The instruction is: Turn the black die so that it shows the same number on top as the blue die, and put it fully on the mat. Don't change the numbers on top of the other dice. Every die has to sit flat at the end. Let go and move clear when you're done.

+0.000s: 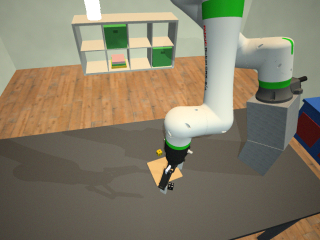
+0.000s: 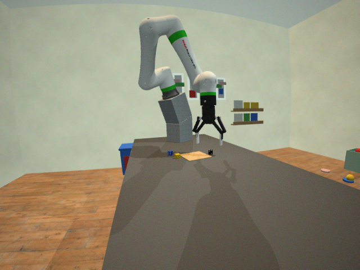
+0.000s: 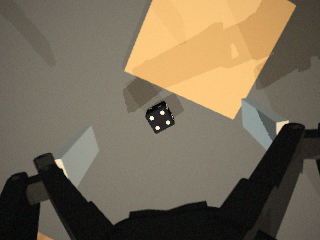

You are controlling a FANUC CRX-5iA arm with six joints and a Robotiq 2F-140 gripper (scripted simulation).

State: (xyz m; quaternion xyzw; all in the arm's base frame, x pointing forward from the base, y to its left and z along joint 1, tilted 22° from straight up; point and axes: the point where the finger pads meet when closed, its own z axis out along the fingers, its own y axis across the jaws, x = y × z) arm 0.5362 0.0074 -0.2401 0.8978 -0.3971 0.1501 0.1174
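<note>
Now: the black die 60 mm below my hand and 10 mm to the left of it. Also, from my hand: blue die (220 mm to the right, 80 mm behind, 60 mm below); then yellow die (190 mm to the right, 60 mm below); then tan mat (90 mm to the right, 70 mm below).
</note>
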